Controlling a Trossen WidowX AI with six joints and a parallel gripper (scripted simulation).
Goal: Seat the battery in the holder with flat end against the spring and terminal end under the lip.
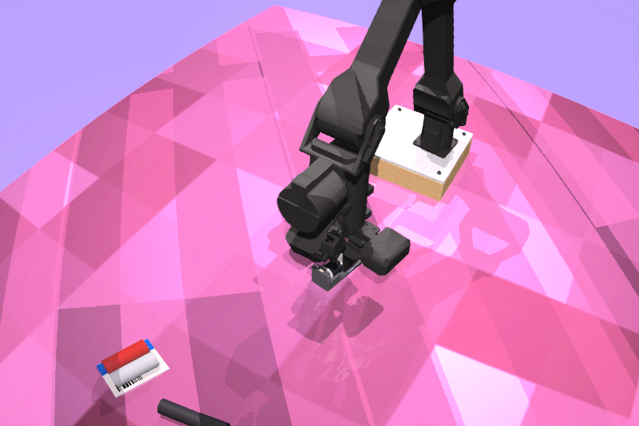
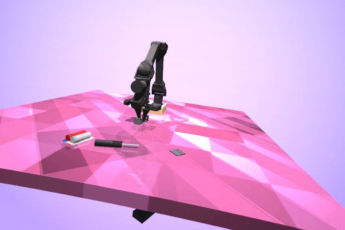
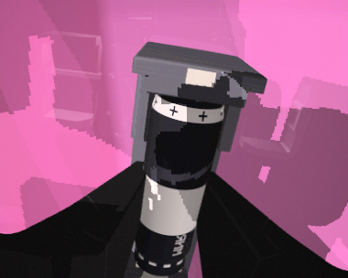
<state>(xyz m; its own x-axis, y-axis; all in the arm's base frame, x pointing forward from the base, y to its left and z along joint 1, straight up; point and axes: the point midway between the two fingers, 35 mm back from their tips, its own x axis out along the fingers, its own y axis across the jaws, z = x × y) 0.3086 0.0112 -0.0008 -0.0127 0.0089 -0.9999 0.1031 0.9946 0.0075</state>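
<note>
Right now my gripper tip is 1 cm below the battery. From my gripper tip the other things lie so: black-handled screwdriver (32 cm ahead, 5 cm to the left); dark plate (26 cm ahead, 25 cm to the left, 1 cm below); blister card (33 cm ahead, 11 cm to the right).
</note>
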